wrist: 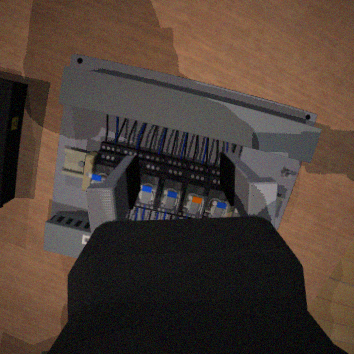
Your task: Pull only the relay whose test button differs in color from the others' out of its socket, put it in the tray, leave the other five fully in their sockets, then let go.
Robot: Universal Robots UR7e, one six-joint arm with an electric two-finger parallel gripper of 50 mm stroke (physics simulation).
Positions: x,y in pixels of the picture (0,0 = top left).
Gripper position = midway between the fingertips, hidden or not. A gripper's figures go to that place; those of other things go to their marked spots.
Labels:
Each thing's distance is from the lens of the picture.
my gripper (179,170): 17 cm
grey panel (90,63): 36 cm

